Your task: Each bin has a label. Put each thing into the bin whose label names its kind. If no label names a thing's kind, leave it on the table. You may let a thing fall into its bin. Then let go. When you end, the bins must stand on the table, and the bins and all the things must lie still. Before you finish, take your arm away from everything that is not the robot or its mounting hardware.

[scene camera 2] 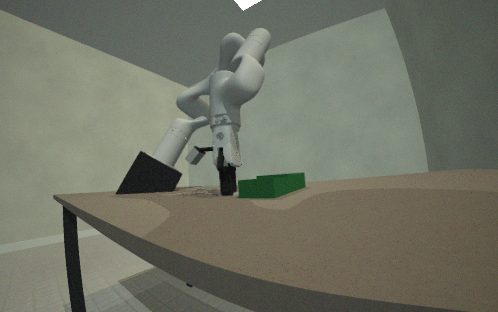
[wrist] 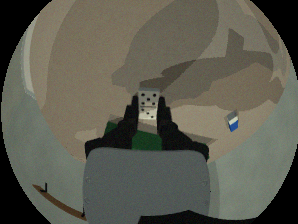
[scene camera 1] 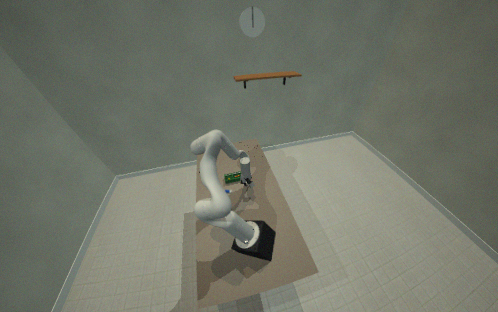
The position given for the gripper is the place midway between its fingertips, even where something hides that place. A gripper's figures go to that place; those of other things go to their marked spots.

Labels:
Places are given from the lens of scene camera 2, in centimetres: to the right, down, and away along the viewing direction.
gripper [scene camera 2: 229, 194]: -5, 10, 46
green bin [scene camera 2: 268, 186]: 4, 6, 35

